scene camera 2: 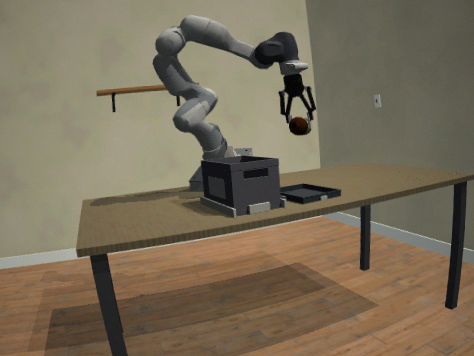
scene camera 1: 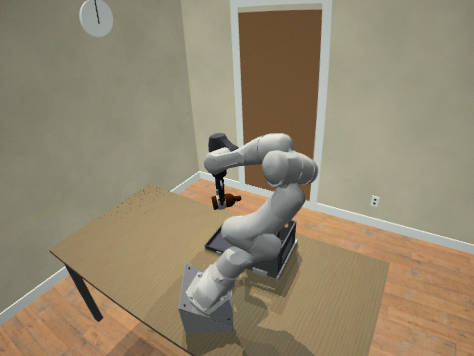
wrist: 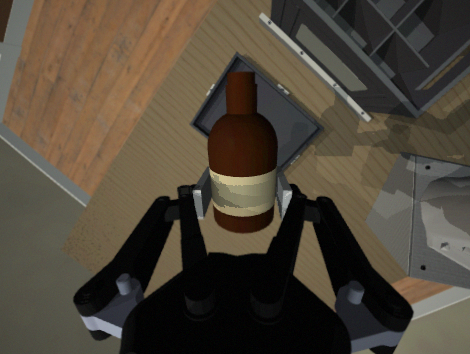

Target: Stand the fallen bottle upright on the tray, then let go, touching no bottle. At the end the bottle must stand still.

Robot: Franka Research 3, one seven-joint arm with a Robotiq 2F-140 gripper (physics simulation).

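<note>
A brown bottle [scene camera 1: 230, 199] [scene camera 2: 299, 126] [wrist: 243, 145] with a cream label lies about level in the air, high above the table. In scene camera 2 its neck end faces the camera. My gripper [scene camera 1: 221, 202] [scene camera 2: 300, 124] [wrist: 243, 177] points down and is shut on the bottle around its label, one finger pad on each side. The shallow dark tray [scene camera 1: 212, 247] [scene camera 2: 334, 193] [wrist: 299, 119] lies flat on the table below. In the wrist view the bottle's neck and shoulder cover part of the tray.
A tall dark crate [scene camera 1: 286, 252] [scene camera 2: 256, 190] [wrist: 334, 55] with inner dividers stands right beside the tray, with light strips along its base. The robot's base [scene camera 1: 209, 320] [wrist: 392, 220] is mounted on the wooden table [scene camera 1: 125, 235] [scene camera 2: 150, 225] [wrist: 145, 150]. The arm hides part of the tray and crate in scene camera 1.
</note>
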